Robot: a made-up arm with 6 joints.
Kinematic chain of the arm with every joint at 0, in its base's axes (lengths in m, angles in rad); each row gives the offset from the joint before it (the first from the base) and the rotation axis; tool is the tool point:
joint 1: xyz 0 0 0.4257 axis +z
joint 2: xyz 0 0 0 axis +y
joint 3: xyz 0 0 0.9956 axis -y
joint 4: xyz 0 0 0 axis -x
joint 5: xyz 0.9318 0 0 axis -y
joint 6: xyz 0 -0.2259 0 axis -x
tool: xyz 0 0 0
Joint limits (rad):
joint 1: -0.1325..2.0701
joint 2: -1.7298..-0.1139
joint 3: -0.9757..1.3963
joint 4: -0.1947..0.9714
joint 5: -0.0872..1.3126
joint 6: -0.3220..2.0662
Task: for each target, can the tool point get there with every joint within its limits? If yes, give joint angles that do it. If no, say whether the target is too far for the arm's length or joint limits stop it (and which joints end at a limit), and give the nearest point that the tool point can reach.
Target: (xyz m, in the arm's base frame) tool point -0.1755 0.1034 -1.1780
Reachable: no: joint limits stop it (at a limit: joint 1, joint 2, joint 3, joint 4) | nearest point -0.0258 0.5103 0.6791 | short by 1.907 m
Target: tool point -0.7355 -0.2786 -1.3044
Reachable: no: joint limits stop it (at a limit: joint 2, joint 3, joint 4) | nearest point -1.7972 -0.6808 0.0960 | short by 1.803 m
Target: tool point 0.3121 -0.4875 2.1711
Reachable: yes | joints 1.8031 -0.6262 0.7771 0.5588 0.2387 1.6000
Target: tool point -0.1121 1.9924 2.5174
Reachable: no: too far | nearest point -0.0415 0.7383 1.8624 | short by 1.417 m
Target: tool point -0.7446 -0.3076 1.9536
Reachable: yes | joints 0.1864 -0.9446 0.4422 0.7566 0.9355 -0.0937
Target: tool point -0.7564 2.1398 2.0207
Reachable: no: too far | nearest point -0.2621 0.7744 1.6512 | short by 1.498 m
